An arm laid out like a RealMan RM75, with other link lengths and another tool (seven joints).
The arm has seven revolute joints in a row. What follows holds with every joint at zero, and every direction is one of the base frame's.
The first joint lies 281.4 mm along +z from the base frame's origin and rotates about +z.
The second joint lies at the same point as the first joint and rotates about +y.
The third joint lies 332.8 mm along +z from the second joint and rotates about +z.
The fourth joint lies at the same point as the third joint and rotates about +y.
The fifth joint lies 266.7 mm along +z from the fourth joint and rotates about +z.
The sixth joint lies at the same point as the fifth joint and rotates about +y.
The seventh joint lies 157 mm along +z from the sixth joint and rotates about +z.
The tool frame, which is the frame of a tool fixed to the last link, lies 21 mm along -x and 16 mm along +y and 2 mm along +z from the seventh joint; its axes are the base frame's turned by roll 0, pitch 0.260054 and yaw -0.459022 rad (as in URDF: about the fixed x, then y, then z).
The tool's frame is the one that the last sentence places.
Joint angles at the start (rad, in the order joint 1, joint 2, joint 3, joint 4, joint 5, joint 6, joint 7): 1.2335, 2.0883, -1.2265, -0.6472, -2.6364, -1.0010, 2.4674
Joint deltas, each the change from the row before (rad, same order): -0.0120, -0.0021, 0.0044, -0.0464, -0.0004, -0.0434, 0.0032; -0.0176, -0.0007, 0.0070, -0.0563, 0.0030, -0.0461, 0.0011; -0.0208, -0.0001, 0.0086, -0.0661, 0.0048, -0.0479, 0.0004; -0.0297, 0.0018, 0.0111, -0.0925, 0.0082, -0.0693, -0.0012; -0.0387, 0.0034, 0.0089, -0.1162, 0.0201, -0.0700, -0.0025; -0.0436, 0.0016, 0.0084, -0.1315, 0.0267, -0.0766, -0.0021; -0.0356, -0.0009, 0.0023, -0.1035, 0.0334, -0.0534, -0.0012; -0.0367, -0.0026, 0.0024, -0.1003, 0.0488, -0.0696, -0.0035; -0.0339, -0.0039, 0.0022, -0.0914, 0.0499, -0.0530, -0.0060; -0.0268, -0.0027, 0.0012, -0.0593, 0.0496, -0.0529, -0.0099; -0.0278, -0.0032, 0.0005, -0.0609, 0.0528, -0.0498, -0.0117; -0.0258, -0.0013, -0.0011, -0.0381, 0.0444, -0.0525, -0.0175
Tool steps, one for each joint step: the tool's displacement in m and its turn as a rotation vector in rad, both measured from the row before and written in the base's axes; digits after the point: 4 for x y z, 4 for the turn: -0.0042, -0.0026, 0.0076, -0.0092, 0.0038, 0.0014; -0.0041, -0.0035, 0.0089, -0.0084, 0.0099, 0.0029; -0.0050, -0.0042, 0.0107, -0.0053, 0.0139, 0.0070; -0.0060, -0.0080, 0.0143, -0.0111, 0.0167, 0.0112; -0.0083, -0.0112, 0.0177, -0.0053, 0.0284, 0.0247; -0.0083, -0.0147, 0.0214, -0.0025, 0.0289, 0.0329; -0.0068, -0.0137, 0.0169, -0.0016, 0.0272, 0.0332; -0.0047, -0.0183, 0.0154, -0.0237, 0.0246, 0.0330; -0.0045, -0.0175, 0.0146, -0.0152, 0.0240, 0.0410; -0.0004, -0.0161, 0.0078, -0.0351, 0.0127, 0.0303; -0.0004, -0.0171, 0.0080, -0.0333, 0.0121, 0.0378; 0.0045, -0.0152, 0.0031, -0.0457, -0.0025, 0.0272
